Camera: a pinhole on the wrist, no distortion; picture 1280 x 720 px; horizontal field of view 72.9 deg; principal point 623.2 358.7 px. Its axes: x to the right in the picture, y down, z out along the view. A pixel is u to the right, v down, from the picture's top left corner.
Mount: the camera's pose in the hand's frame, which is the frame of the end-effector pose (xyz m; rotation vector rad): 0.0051 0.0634 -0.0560 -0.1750 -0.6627 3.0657
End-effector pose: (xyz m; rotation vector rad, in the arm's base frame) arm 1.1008 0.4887 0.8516 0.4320 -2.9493 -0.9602
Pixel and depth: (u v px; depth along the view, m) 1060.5 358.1 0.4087
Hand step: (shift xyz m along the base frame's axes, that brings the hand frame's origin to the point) 0.2332 0.1550 -0.2760
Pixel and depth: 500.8 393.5 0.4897
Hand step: -0.0160 0.0950 -0.4067
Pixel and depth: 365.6 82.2 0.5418
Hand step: -0.1459 0.2698 -0.4357
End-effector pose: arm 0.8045 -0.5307 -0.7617 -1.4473 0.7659 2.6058
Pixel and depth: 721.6 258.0 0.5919
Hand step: -0.2858 0.3502 0.2757
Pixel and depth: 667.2 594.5 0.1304
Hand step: -0.0217 0.0433 0.0235
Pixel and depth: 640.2 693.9 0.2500
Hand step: -0.0508 0.1745 0.0266
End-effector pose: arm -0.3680 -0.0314 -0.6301 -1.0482 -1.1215 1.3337
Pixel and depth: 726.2 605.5 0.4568
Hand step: -0.2442 -0.1122 0.2901
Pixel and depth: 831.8 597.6 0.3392
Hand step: -0.1650 -0.1221 0.1923
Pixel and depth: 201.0 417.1 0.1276
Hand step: -0.0651 0.0492 0.0097
